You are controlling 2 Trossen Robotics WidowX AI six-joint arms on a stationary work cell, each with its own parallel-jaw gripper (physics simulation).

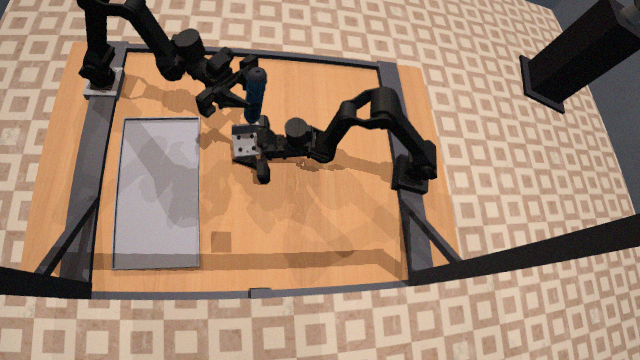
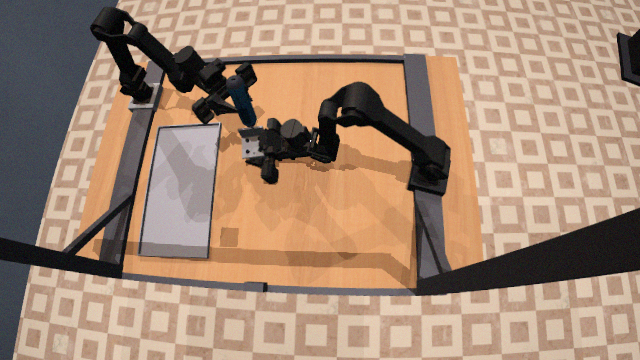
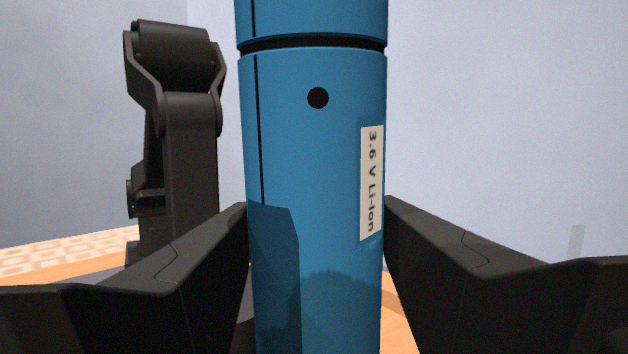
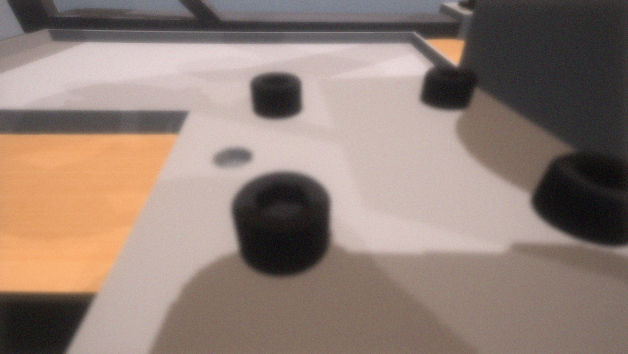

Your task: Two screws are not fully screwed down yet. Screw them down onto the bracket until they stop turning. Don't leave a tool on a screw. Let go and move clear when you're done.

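Frame: origin at the left arm's base, x left, y down, z back, level; centimetres.
Seen in the pictures: left gripper, fingertip midpoint: point(image 1: 257, 100) point(image 2: 245, 105) point(image 3: 314, 211); right gripper, fingertip midpoint: point(image 1: 233, 151); left arm's base, link origin: point(image 1: 102, 80) point(image 2: 143, 95); right arm's base, link origin: point(image 1: 414, 172) point(image 2: 431, 172) point(image 3: 159, 247).
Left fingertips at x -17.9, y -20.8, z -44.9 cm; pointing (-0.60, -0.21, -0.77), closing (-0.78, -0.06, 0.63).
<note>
Offsets run from my left fingertips to a thing's top centre. Level surfaces: height alone.
My left gripper point(image 1: 252, 100) point(image 2: 241, 104) point(image 3: 314, 211) is shut on a blue electric screwdriver @(dx +0.4, dy -9.2, dz +0.6 cm) point(image 1: 255, 90) point(image 2: 243, 107) point(image 3: 315, 150), upright with slight tilt. Its lower end is above the bracket's dark upright side; its bit cannot be made out. The light grey bracket point(image 1: 246, 143) point(image 2: 249, 141) point(image 4: 400, 150) carries several black socket-head screws, such as the near ones @(dx -3.8, dy +16.5, dz -0.6 cm) point(image 4: 281, 225) @(dx -0.3, dy +16.5, dz +0.0 cm) point(image 4: 590, 200) and the far ones @(dx -4.4, dy +16.5, dz +2.9 cm) point(image 4: 276, 95) @(dx -0.9, dy +16.5, dz +3.5 cm) point(image 4: 448, 87). No tool shows on these heads. My right gripper point(image 1: 245, 145) point(image 2: 252, 146) is around the bracket and appears shut on it above the table; its fingers are mostly hidden.
A shallow grey tray @(dx -13.7, dy +22.1, dz +24.6 cm) point(image 1: 199, 200) point(image 2: 215, 200) point(image 4: 90, 121) lies on the wooden table @(dy +23.7 cm) point(image 1: 325, 210) point(image 2: 325, 210) left of the bracket. Dark frame bars point(image 1: 250, 52) point(image 2: 320, 58) edge the table. The two grippers are close together.
</note>
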